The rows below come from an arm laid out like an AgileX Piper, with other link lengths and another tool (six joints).
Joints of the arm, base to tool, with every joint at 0 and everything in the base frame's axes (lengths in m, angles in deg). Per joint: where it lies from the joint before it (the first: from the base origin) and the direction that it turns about. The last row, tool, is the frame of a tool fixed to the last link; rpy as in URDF.
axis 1: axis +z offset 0 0 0.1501
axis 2: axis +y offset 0 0 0
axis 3: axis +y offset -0.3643 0 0.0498
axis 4: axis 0.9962 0 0.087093 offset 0.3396 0 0.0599
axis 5: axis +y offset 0 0 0
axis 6: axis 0.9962 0 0.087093 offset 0.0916 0 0.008
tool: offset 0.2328 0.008 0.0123 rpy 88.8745 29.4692 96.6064
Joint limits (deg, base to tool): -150..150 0..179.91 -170..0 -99.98..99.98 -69.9..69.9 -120..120
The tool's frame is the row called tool.
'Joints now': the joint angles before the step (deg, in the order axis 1, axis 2, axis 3, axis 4, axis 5, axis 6). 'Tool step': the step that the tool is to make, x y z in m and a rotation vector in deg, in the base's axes. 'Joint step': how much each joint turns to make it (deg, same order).
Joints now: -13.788 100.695 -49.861 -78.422 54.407 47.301
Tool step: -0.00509 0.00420 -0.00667 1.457 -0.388 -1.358
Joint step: -0.001 0.001 0.000 2.024 -0.139 0.000
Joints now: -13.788 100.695 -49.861 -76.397 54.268 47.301
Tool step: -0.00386 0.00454 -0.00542 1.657 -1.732 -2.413
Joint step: -0.001 -0.001 -0.379 2.463 0.000 1.156
